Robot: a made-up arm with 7 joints. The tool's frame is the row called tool. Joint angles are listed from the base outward.
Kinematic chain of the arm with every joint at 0, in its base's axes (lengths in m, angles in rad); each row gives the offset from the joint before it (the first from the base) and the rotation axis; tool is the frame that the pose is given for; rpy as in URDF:
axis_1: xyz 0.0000 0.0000 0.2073 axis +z
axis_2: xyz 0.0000 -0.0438 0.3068 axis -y
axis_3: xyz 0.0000 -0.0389 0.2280 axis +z
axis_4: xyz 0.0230 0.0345 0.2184 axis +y
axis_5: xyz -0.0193 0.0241 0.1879 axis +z
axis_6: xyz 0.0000 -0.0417 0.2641 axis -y
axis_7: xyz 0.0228 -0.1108 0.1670 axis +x
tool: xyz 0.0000 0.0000 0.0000 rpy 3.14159 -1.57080 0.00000
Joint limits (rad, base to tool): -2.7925..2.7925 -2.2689..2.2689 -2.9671..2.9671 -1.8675..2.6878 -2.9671..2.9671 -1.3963..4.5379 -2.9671..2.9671
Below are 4 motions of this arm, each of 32 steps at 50 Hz.
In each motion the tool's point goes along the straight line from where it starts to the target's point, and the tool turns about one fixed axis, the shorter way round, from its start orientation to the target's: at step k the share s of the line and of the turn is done. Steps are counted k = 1, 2, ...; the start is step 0. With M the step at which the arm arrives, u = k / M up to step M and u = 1 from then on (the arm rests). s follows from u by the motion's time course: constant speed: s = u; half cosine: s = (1 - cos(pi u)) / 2; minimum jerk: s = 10 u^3 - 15 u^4 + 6 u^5.
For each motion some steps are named. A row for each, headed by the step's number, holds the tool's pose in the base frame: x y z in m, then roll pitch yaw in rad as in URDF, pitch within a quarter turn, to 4 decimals.
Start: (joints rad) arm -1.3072 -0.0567 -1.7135 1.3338 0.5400 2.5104 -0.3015
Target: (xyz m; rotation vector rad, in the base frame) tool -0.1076 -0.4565 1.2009 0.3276 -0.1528 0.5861
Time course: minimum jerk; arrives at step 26
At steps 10, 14, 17, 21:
10: -0.3288 -0.1058 1.1205 -0.1978 -0.3578 0.2443
14: -0.2412 -0.2446 1.1523 -0.0155 -0.2924 0.3634
17: -0.1791 -0.3431 1.1749 0.1162 -0.2592 0.4532
21: -0.1239 -0.4307 1.1950 0.2348 -0.2394 0.5357

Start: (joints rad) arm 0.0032 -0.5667 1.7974 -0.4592 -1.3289 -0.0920 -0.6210
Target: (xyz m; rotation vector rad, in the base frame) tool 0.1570 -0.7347 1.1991 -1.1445 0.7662 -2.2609
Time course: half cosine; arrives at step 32
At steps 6, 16, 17, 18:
6: 0.5503 -0.4826 1.2388 -2.7902 -1.1742 0.1277
16: 0.3718 -0.5971 1.2208 -1.3083 -1.1813 -1.5846
17: 0.3507 -0.6106 1.2187 -1.2135 -1.1325 -1.7071
18: 0.3299 -0.6239 1.2166 -1.1417 -1.0802 -1.8066

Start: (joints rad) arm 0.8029 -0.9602 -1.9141 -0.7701 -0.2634 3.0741 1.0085
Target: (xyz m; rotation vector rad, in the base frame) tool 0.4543 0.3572 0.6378 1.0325 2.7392 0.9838
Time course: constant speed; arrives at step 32
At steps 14, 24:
14: 0.3187 0.4203 0.7550 2.5515 -0.2752 -3.0483
24: 0.3940 0.3853 0.6899 2.5387 -0.2107 2.8111

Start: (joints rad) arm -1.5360 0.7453 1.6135 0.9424 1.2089 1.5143 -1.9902
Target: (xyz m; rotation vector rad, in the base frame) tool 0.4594 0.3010 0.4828 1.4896 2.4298 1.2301
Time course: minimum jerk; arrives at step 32
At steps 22, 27, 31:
22: 0.4421 0.3147 0.5942 2.1715 -0.2810 2.2059
27: 0.4565 0.3033 0.5012 2.3549 -0.3461 2.1889
31: 0.4594 0.3010 0.4830 2.3915 -0.3584 2.1841

